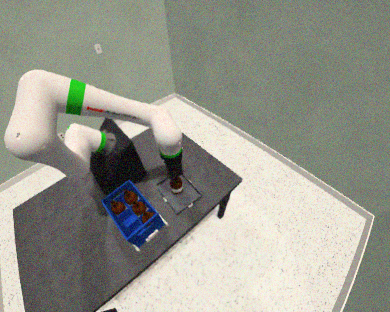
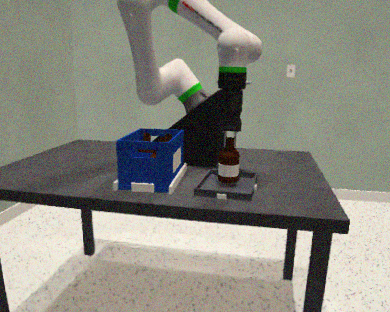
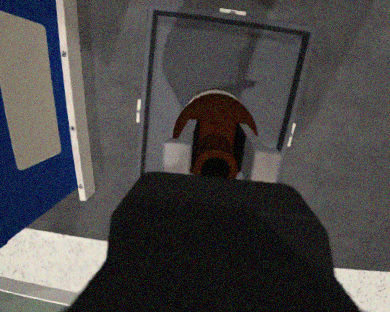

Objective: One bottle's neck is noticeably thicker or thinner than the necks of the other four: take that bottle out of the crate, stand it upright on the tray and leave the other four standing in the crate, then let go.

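Frame: origin at the arm's base, x down, y back, z left, level; metres.
Seen in the pictures: gripper, fingertip midpoint: [image 1: 174, 178] [image 2: 229, 146] [image 3: 216, 136]; arm's base, link origin: [image 1: 108, 144] [image 2: 200, 105].
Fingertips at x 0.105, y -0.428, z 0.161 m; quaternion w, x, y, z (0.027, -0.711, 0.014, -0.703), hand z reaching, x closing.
Note:
Offsets run from my fingertips to a thing's top centre. Level surfaces: height alone.
My gripper [image 1: 175, 177] [image 2: 230, 137] [image 3: 216, 136] is shut on the neck of a brown bottle {dx -0.035, dy -0.009, dz -0.001 m} [image 1: 176, 184] [image 2: 229, 171] [image 3: 215, 107] with a white label. The bottle is upright, inside the tray's outline, at its base on or just above the tray floor; I cannot tell if it touches. The dark grey tray {dx +0.120, dy -0.010, dz -0.001 m} [image 1: 182, 202] [image 2: 235, 194] [image 3: 270, 65] lies flat on the table. The blue crate {dx -0.029, dy +0.027, dz -0.289 m} [image 1: 145, 234] [image 2: 142, 172] [image 3: 30, 200] holds the other brown bottles {dx -0.017, dy +0.113, dz -0.337 m} [image 1: 117, 206] {dx -0.017, dy +0.116, dz -0.249 m} [image 1: 131, 196] {dx -0.017, dy +0.027, dz -0.250 m} [image 1: 138, 207] {dx -0.017, dy -0.063, dz -0.245 m} [image 1: 147, 216], standing in its compartments.
The crate stands beside the tray, with a strip of table between them and white brackets [image 2: 142, 187] [image 3: 75, 127] at its foot. Small white clips sit around the tray. The black robot stand [image 1: 117, 162] rises behind. The dark table {dx +0.146 m} [image 1: 50, 240] [image 2: 50, 170] ends near the tray.

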